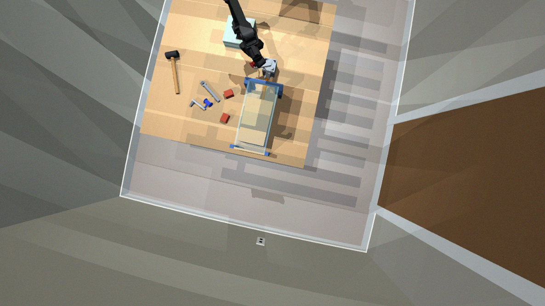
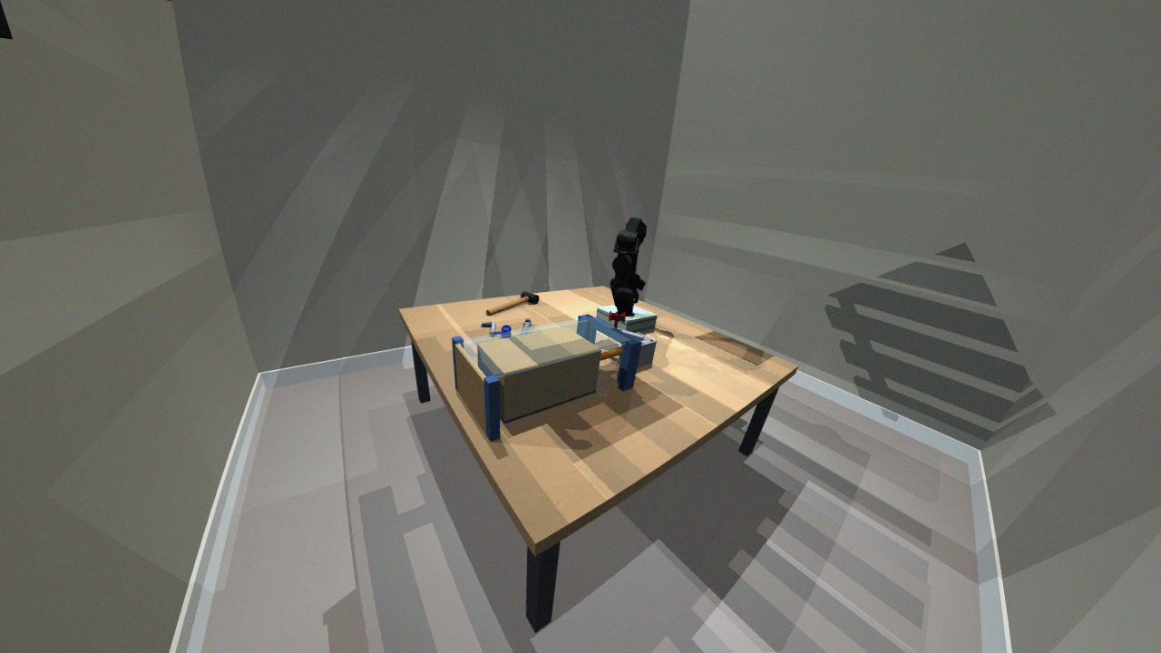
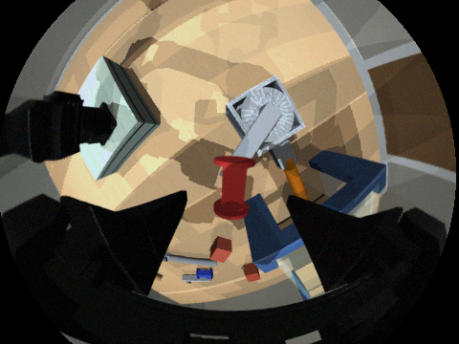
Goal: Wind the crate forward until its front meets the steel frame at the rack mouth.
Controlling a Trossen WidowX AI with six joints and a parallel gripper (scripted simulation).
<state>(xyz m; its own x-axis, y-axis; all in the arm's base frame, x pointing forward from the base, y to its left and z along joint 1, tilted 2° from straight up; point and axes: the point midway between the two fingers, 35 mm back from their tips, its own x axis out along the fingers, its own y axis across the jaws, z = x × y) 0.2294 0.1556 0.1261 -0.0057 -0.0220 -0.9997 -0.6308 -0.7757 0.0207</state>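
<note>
Now: gripper tip 4 cm above the red knob. From my gripper tip the other things lie so: orange strap (11 cm below, 9 cm to the left, 3 cm ahead); winch handle (7 cm below, 3 cm to the left, 2 cm behind); blue steel frame (12 cm ahead, 8 cm to the left, 7 cm below).
</note>
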